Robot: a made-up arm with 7 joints.
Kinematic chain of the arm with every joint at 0, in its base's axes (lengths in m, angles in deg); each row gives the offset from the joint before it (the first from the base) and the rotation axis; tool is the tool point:
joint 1: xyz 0 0 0.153 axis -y
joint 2: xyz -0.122 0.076 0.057 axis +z
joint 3: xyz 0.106 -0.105 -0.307 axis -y
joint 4: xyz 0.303 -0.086 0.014 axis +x
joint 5: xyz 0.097 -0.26 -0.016 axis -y
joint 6: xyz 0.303 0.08 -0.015 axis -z
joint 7: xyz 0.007 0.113 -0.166 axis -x
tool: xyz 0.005 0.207 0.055
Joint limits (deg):
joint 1: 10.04..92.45
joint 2: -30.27..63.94
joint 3: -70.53..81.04
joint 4: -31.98..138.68
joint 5: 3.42..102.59
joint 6: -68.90..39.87
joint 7: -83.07..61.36
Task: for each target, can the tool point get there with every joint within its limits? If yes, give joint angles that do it. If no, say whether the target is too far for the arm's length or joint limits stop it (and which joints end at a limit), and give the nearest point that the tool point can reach.
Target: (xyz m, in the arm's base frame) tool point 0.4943 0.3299 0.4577
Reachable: yes | joints 20.83 23.40 25.57 -11.20 55.96 -11.72 25.94
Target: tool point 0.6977 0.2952 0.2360
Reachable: yes | joints 20.30 43.65 2.58 114.74 87.02 -21.27 25.69
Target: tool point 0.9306 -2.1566 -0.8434
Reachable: no: too far | nearest point 0.5118 -0.8267 -0.3950 | short by 1.465 m
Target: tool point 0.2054 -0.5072 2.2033
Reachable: no: too far | nearest point 0.2290 -0.2160 1.1240 | short by 1.118 m
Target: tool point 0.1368 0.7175 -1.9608
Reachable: no: too far | nearest point 0.2096 0.4014 -0.9920 | short by 1.022 m
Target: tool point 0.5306 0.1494 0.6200
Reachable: yes | joints 31.24 10.21 24.48 43.19 42.34 -9.00 49.42
